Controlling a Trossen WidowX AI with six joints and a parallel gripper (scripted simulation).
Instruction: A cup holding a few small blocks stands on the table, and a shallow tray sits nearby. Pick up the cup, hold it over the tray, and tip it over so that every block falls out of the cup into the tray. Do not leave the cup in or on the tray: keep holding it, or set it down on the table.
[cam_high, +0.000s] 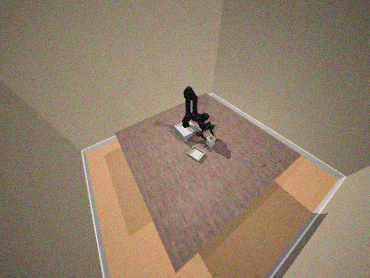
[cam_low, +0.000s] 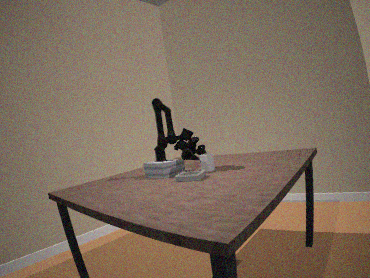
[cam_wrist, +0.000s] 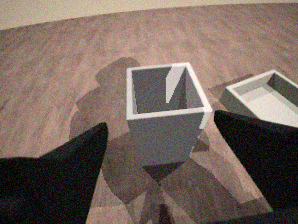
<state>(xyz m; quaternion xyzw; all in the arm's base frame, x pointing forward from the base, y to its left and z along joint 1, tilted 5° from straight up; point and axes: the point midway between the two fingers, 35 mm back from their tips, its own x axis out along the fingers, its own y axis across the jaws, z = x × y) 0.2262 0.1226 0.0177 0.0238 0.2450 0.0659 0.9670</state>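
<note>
Now: the green block 20 mm ahead of my gripper tip and 30 mm below it. The rest, counted from my gripper tip: white square cup 20 mm ahead, 50 mm below; purple block 20 mm ahead, 60 mm below; red block 20 mm ahead, 50 mm below.
</note>
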